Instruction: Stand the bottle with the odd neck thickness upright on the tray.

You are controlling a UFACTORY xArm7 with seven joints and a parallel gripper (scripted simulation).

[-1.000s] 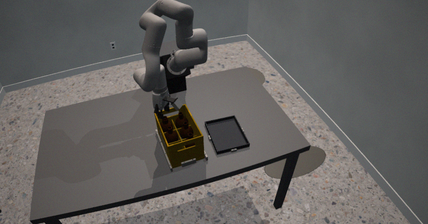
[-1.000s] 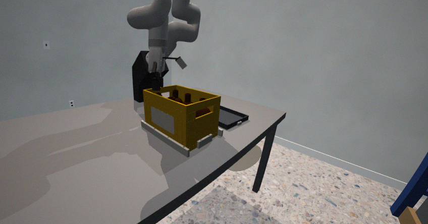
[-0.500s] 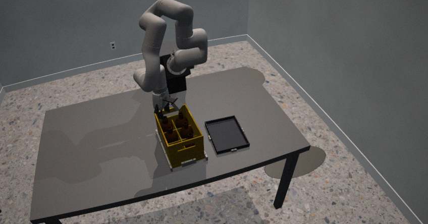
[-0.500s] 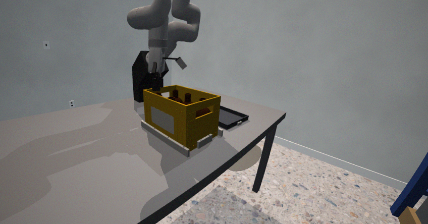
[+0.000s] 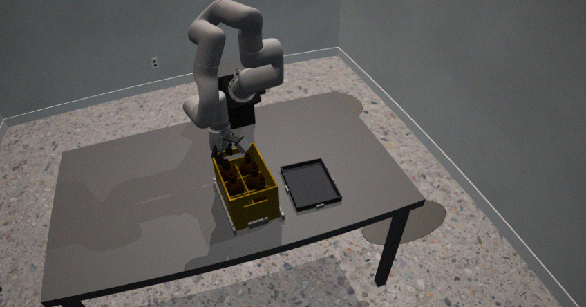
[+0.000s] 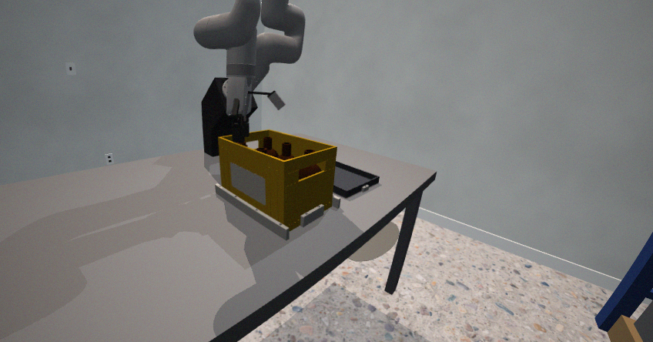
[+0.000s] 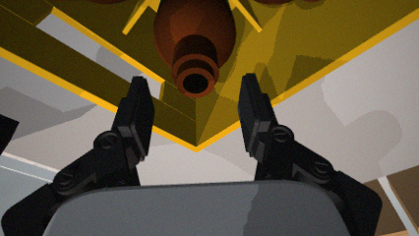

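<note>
The yellow crate is 100 mm below my hand, 100 mm ahead of it and 20 mm to the left of it. The rest, counted from my hand: black tray: 280 mm to the left, 180 mm below, 180 mm ahead.
</note>
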